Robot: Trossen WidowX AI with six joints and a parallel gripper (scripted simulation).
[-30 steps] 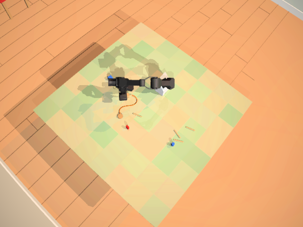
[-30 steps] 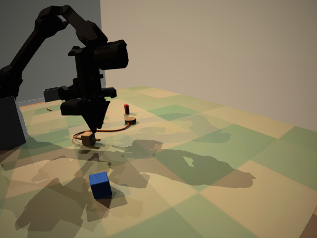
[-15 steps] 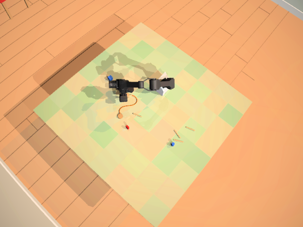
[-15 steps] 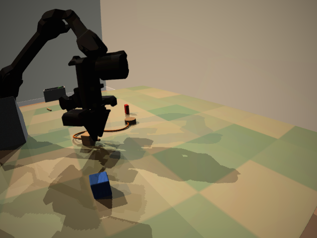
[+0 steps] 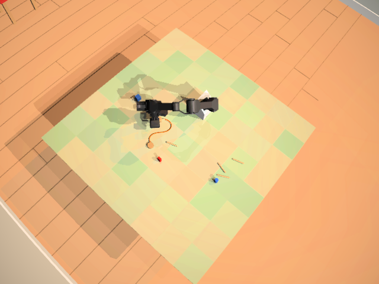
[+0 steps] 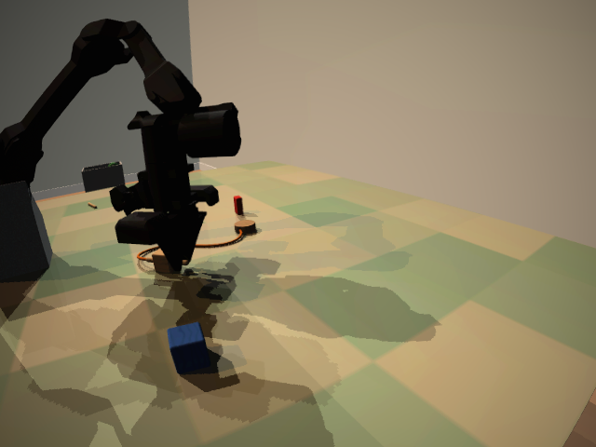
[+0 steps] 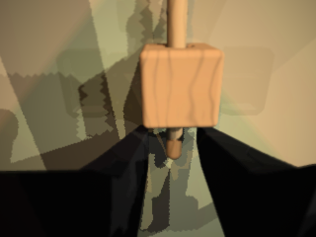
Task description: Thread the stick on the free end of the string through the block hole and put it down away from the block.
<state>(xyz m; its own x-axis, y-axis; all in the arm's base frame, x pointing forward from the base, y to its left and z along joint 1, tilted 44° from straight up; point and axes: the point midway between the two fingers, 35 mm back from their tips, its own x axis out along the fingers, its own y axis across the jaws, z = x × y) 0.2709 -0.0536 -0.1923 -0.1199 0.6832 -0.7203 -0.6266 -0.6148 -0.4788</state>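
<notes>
Now: the wooden block 2 cm to the left of my gripper tip, 2 cm behind it and 1 cm above it. The rest, counted from my gripper tip: round wooden button (14 cm ahead, 11 cm to the left); blue cube (20 cm to the right, 3 cm behind, 1 cm above); thin wooden stick (3 cm to the left, 3 cm behind, 1 cm above).
</notes>
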